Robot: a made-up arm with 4 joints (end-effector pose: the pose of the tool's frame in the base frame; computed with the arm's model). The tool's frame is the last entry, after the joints.
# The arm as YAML. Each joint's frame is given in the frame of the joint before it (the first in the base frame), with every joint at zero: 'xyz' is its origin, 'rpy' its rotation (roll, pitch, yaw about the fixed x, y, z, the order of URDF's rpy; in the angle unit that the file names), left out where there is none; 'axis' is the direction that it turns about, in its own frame. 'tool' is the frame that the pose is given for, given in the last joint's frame.
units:
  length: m
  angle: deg
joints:
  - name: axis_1
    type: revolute
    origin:
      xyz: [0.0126, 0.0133, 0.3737]
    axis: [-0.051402, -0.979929, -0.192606]
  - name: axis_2
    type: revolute
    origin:
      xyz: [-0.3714, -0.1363, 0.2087]
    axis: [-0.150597, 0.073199, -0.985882]
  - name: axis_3
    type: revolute
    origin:
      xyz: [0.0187, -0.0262, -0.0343]
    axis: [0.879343, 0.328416, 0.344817]
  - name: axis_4
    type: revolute
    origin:
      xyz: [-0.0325, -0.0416, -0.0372]
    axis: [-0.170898, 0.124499, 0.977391]
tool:
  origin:
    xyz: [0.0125, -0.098, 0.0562]
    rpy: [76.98, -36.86, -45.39]
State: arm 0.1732 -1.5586 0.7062 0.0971
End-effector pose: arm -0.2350 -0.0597 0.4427 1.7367 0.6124 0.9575
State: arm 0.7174 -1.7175 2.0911 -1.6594
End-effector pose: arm -0.2662 -0.1359 0.2628 0.3102 0.2645 -0.2110
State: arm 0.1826 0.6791 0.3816 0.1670
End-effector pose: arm -0.4683 -0.2549 0.4600 1.0419 -1.2764 -0.6510
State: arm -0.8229 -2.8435 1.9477 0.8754
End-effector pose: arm -0.2072 -0.1658 0.7782 -0.0699 -1.8986 -0.2475
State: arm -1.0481 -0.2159 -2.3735 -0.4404
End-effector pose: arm -0.0684 -0.1926 0.8679 -0.3702 -1.4132 1.0183
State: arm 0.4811 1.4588 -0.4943 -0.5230
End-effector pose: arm -0.5580 -0.0028 0.3623 -0.8531 -1.9141 -1.6742
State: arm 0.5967 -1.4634 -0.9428 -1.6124
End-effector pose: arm -0.3664 -0.1983 0.2797 1.7677 -2.4270 -0.1890
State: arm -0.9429 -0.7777 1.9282 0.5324
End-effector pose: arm -0.1205 -0.1249 0.6694 -2.1576 -1.5680 1.0279
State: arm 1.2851 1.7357 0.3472 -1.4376
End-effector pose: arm -0.2847 0.1041 -0.0238 -0.1602 0.8232 1.8155
